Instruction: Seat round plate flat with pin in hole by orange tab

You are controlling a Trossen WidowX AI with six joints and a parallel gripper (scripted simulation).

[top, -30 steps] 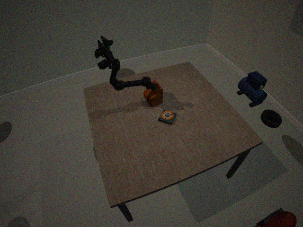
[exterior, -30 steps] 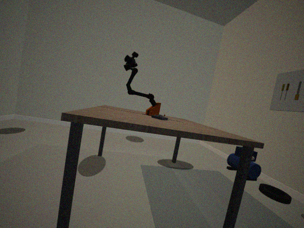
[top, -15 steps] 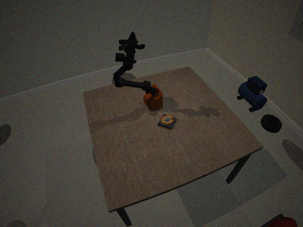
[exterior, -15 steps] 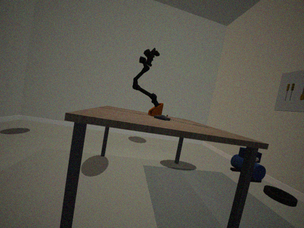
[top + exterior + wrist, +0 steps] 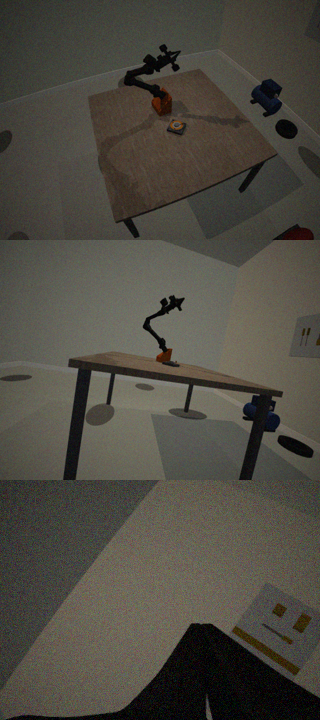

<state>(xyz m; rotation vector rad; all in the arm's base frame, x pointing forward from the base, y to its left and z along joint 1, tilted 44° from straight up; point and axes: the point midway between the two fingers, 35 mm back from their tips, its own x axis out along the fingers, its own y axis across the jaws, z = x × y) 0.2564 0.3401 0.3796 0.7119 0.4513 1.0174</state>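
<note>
The round plate is 63 cm below my gripper tip and 3 cm ahead of it. From my gripper tip the other things lie so: base 64 cm below, 3 cm ahead, 2 cm to the right.
</note>
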